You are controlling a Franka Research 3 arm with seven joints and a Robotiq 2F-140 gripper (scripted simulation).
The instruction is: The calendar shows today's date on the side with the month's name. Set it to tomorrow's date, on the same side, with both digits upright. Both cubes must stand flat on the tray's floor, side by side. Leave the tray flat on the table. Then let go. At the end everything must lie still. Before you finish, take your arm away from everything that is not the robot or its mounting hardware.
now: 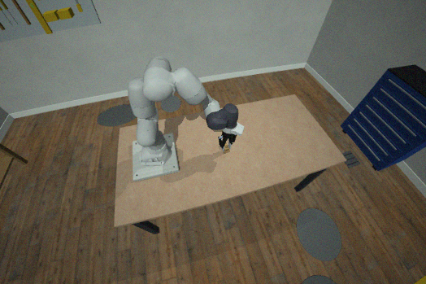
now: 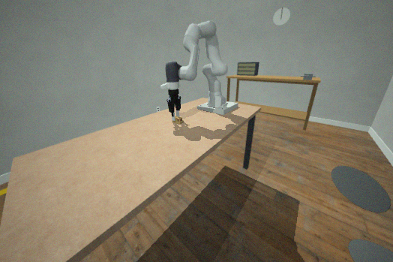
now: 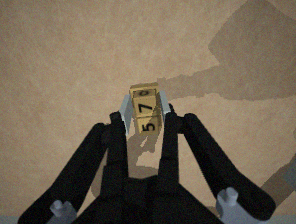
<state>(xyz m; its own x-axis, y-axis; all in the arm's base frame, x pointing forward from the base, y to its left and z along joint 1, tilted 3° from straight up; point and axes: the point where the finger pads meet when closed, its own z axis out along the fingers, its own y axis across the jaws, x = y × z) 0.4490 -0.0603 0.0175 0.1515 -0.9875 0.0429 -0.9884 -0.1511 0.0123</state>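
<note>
Now: hand 3 cm above the wooden digit cube. From my hand the other things lie so: wooden tray (2 cm to the left, 4 cm below).
</note>
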